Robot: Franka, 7 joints.
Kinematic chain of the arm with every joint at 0, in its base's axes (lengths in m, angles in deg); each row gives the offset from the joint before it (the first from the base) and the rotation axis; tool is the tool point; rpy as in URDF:
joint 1: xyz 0 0 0.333 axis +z
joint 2: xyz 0 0 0 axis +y
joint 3: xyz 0 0 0.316 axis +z
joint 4: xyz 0.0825 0 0 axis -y
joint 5: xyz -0.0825 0 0.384 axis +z
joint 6: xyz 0 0 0 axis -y
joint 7: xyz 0.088 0 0 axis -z
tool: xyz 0 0 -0.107 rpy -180 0 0
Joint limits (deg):
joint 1: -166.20..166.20
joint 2: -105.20..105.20
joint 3: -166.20..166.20
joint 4: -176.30..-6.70
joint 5: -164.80..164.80
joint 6: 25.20..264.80
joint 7: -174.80..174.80
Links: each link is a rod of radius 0.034 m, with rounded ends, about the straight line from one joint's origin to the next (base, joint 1, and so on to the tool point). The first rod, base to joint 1, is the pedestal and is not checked.
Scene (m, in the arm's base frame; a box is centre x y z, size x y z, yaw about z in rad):
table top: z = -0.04
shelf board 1: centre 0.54 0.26 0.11 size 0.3 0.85 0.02 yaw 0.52
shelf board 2: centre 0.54 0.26 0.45 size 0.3 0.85 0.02 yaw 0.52
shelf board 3: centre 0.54 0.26 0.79 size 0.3 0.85 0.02 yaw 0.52
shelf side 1: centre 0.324 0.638 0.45 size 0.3 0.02 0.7 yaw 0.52
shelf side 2: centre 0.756 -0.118 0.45 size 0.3 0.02 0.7 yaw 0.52
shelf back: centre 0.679 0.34 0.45 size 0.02 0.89 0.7 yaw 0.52
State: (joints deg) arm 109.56 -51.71 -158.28 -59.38 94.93 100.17 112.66
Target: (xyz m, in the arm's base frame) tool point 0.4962 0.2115 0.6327
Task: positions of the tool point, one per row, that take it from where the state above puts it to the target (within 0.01 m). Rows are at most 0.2 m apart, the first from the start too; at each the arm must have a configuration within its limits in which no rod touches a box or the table.
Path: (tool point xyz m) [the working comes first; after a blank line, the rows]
Joints at the target: 136.84 -15.17 -120.07 -93.52 78.49 60.51 112.66
Straight joint move there: touches shelf side 2.

1: 0.5423 -0.4872 0.5176
2: 0.5566 -0.3403 0.5862
3: 0.5324 -0.1963 0.6282
4: 0.4762 -0.0693 0.6462
5: 0.3974 0.0316 0.6457
6: 0.3069 0.1032 0.6327
7: 0.3854 0.1432 0.6149
8: 0.4464 0.1847 0.6126
9: 0.4962 0.2115 0.6327

